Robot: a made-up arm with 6 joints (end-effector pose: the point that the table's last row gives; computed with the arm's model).
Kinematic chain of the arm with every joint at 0, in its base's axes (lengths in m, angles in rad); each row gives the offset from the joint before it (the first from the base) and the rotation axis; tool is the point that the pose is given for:
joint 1: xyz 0 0 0.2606 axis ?
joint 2: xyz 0 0 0 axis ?
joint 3: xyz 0 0 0.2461 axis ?
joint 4: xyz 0 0 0 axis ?
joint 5: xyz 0.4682 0 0 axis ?
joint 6: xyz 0 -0.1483 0 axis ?
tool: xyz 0 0 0
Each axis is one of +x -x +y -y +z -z.
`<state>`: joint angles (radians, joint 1 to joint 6).
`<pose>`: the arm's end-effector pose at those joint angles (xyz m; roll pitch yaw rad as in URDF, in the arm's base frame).
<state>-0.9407 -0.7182 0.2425 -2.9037 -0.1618 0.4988</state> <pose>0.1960 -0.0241 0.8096 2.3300 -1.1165 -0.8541</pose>
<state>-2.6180 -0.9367 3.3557 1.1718 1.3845 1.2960</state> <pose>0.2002 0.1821 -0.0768 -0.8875 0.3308 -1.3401</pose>
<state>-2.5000 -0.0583 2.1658 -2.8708 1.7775 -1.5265</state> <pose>0.2998 0.0456 0.9022 -1.4359 -0.4227 -2.7912</pose>
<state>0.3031 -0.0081 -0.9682 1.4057 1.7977 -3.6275</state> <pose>0.3760 0.0921 0.2070 2.9983 -0.2798 1.8716</pose>
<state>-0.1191 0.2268 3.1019 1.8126 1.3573 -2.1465</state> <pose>-0.4270 0.0869 0.4848 -2.3469 -0.2854 1.6010</pose>
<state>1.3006 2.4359 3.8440 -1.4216 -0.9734 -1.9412</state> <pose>0.1227 0.3605 0.5115 2.1320 -0.5647 2.6172</pose>
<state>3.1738 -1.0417 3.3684 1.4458 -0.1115 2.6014</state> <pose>0.2107 0.0253 -0.1060 -0.5794 1.2364 0.3753</pose>
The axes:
joint 1: +z
joint 2: +y
joint 3: -y
joint 4: -x
joint 5: -y
joint 6: -x

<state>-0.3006 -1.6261 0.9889 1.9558 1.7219 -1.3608</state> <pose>-0.6708 0.2663 0.3635 -2.7536 -0.2479 0.9374</pose>
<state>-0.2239 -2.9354 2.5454 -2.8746 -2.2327 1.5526</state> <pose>0.2725 0.0847 -0.3441 0.7205 -1.3282 0.8241</pose>
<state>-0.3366 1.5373 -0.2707 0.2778 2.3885 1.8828</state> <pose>0.1185 -0.1926 -0.1958 -1.8053 -0.5879 -0.1093</pose>
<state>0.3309 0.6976 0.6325 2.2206 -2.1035 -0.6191</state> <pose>0.5695 0.2905 0.5366 -0.6462 -0.5861 -1.8435</pose>
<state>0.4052 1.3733 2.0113 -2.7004 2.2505 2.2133</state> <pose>0.5492 0.3815 0.5369 -0.6231 1.2206 -1.4191</pose>
